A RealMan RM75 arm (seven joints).
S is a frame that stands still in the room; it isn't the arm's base.
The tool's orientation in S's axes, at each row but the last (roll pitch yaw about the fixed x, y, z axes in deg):
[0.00 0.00 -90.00]
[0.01 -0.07 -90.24]
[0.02 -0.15 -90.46]
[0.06 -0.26 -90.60]
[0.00 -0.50 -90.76]
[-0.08 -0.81 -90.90]
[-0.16 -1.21 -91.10]
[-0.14 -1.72 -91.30]
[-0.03 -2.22 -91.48]
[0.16 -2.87 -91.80]
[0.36 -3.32 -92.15]
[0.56 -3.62 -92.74]
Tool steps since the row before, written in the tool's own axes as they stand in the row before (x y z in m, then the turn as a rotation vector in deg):
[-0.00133 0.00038 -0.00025 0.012 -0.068 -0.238]
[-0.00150 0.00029 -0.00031 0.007 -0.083 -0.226]
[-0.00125 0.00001 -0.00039 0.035 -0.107 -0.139]
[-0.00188 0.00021 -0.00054 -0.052 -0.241 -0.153]
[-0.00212 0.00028 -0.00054 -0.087 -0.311 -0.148]
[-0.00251 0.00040 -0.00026 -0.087 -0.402 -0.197]
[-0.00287 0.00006 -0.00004 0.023 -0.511 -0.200]
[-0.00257 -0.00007 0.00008 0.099 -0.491 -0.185]
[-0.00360 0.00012 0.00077 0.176 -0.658 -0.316]
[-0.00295 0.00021 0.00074 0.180 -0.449 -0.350]
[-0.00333 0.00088 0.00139 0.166 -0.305 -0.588]
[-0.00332 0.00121 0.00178 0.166 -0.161 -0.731]
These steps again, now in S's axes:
[0.00038 0.00133 -0.00025 -0.068 -0.012 -0.238]
[0.00030 0.00150 -0.00031 -0.083 -0.007 -0.226]
[0.00002 0.00125 -0.00039 -0.107 -0.035 -0.139]
[0.00023 0.00188 -0.00055 -0.240 0.054 -0.153]
[0.00031 0.00211 -0.00056 -0.310 0.090 -0.149]
[0.00044 0.00250 -0.00030 -0.401 0.091 -0.198]
[0.00011 0.00287 -0.00010 -0.512 -0.017 -0.198]
[-0.00001 0.00257 0.00000 -0.494 -0.093 -0.181]
[0.00021 0.00362 0.00063 -0.663 -0.171 -0.309]
[0.00030 0.00298 0.00059 -0.454 -0.183 -0.342]
[0.00100 0.00337 0.00120 -0.309 -0.188 -0.579]
[0.00135 0.00337 0.00158 -0.164 -0.204 -0.721]

